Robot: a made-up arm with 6 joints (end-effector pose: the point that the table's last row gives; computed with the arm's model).
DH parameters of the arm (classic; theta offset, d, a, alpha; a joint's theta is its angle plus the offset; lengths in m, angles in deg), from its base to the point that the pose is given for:
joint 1: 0 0.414 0.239 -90
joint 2: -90 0 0.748 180
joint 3: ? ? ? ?
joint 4: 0 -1.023 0 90
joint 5: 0 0 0 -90
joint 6: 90 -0.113 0 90
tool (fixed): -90 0 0 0
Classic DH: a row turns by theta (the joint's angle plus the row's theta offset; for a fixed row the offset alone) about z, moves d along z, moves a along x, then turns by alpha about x.
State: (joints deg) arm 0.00 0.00 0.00 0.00 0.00 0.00
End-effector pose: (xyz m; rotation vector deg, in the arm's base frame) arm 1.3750 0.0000 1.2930 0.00 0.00 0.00
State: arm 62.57 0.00 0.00 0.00 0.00 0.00
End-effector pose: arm 0.6334 1.2204 1.2930 0.00 0.00 62.57
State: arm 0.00 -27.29 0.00 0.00 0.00 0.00
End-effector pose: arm 0.8455 0.0000 1.7160 0.00 -27.29 0.00
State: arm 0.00 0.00 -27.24 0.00 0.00 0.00
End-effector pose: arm 1.3090 0.0000 0.7585 0.00 27.24 0.00
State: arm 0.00 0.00 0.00 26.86 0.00 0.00
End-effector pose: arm 1.3750 0.0000 1.2930 -26.86 0.00 0.00
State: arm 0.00 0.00 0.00 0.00 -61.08 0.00
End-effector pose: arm 1.3166 0.0000 1.1941 0.00 61.08 0.00
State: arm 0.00 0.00 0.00 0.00 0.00 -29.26
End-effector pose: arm 1.3750 0.0000 1.2930 29.26 0.00 0.00
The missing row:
joint 3: 0 0 0.131 -90
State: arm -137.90 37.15 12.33 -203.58 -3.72 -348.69
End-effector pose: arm -1.3222 -1.1908 0.6584 -51.15 147.31 -4.71
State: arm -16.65 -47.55 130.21 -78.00 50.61 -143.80
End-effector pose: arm -1.3779 0.3229 0.8126 26.32 -53.88 -140.13
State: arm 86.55 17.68 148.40 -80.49 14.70 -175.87
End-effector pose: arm 0.0056 -0.3764 1.8963 22.90 -67.89 -39.45
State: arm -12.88 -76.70 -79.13 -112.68 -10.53 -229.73
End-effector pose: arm 0.6379 -0.1263 0.6768 -17.56 -1.15 -3.40
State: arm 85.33 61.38 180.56 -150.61 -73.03 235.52
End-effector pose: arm -0.0379 0.1879 1.5845 68.08 -111.02 -84.06
